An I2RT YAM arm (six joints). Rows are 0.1 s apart.
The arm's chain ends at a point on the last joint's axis. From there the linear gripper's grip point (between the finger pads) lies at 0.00 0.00 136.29 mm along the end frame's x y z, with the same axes.
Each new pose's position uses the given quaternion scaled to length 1; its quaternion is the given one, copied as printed.
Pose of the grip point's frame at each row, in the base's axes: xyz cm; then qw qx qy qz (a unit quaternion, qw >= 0):
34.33 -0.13 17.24 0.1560 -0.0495 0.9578 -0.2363
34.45 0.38 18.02 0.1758 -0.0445 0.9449 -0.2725
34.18 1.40 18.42 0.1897 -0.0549 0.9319 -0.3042
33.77 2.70 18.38 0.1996 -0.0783 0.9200 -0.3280
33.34 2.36 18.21 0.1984 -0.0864 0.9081 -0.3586
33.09 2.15 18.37 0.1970 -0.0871 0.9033 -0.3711
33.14 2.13 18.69 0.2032 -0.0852 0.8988 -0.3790
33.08 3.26 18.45 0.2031 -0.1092 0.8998 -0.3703
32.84 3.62 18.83 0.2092 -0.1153 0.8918 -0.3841
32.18 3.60 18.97 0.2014 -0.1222 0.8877 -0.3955
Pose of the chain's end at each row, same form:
29.94 5.83 28.68 0.1560 -0.0495 0.9578 -0.2363
29.59 7.19 28.78 0.1758 -0.0445 0.9449 -0.2725
28.91 8.84 28.55 0.1897 -0.0549 0.9319 -0.3042
28.06 10.50 27.99 0.1996 -0.0783 0.9200 -0.3280
27.58 10.77 27.26 0.1984 -0.0864 0.9081 -0.3586
27.36 10.82 27.19 0.1970 -0.0871 0.9033 -0.3711
27.28 10.94 27.28 0.2032 -0.0852 0.8988 -0.3790
27.00 11.74 27.22 0.2031 -0.1092 0.8998 -0.3703
26.55 12.30 27.24 0.2092 -0.1153 0.8918 -0.3841
25.99 12.50 27.23 0.2014 -0.1222 0.8877 -0.3955

